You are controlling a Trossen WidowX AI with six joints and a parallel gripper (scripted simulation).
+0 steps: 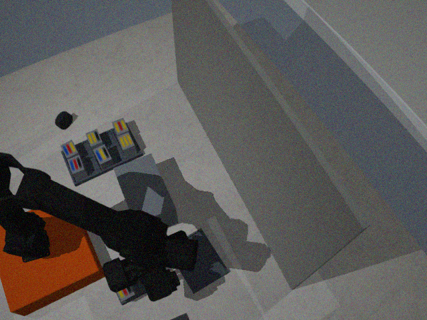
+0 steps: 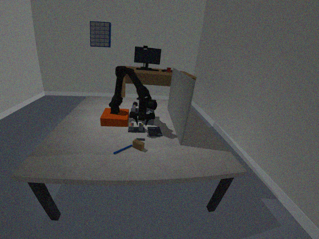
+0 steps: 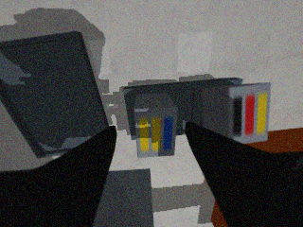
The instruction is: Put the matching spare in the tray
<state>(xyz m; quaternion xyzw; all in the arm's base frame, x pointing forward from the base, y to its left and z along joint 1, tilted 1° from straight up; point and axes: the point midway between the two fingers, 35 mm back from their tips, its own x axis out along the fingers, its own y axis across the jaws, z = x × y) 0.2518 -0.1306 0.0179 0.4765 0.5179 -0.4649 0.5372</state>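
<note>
Right now my gripper tip is 40 mm past the rack and 40 mm above it. From my gripper tip the other things lie so: dark grey tray (100 mm ahead, 40 mm below); tan block (220 mm to the right, 20 mm below, 10 mm ahead); tall grey box (190 mm to the left, 30 mm ahead).
</note>
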